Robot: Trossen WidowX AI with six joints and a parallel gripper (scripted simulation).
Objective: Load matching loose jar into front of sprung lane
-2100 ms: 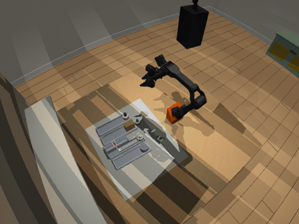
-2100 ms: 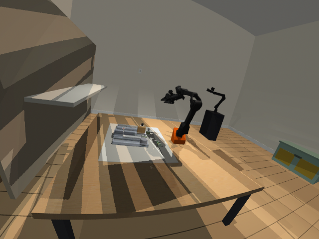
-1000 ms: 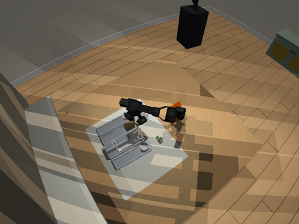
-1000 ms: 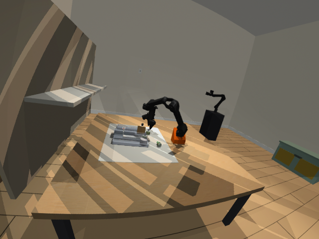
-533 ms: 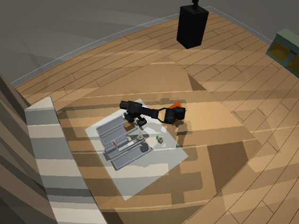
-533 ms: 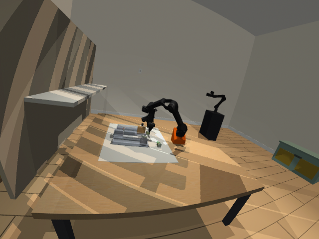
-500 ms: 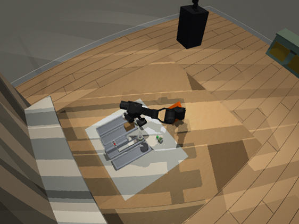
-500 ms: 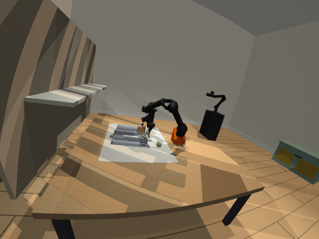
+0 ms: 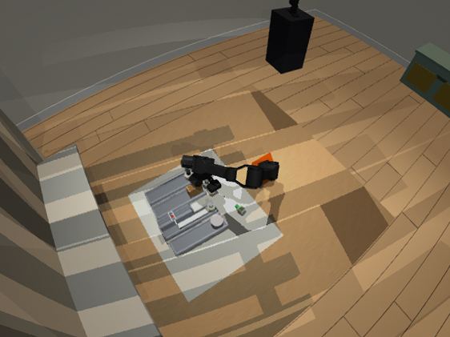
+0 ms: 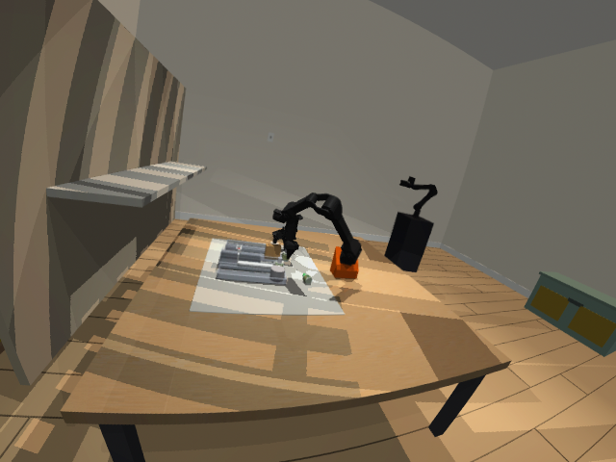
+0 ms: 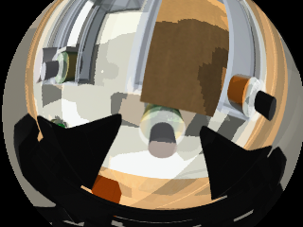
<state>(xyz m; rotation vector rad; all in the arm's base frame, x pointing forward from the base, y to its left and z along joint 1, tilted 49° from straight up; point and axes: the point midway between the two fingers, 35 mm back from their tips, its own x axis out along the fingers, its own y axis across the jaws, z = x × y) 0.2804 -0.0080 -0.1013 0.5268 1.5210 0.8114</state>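
Right now the brown box is 70 mm ahead of my gripper tip, 10 mm to the left of it and 10 mm above it. The rest, counted from my gripper tip: grey lane rack: 190 mm ahead, 120 mm to the left, 10 mm below.
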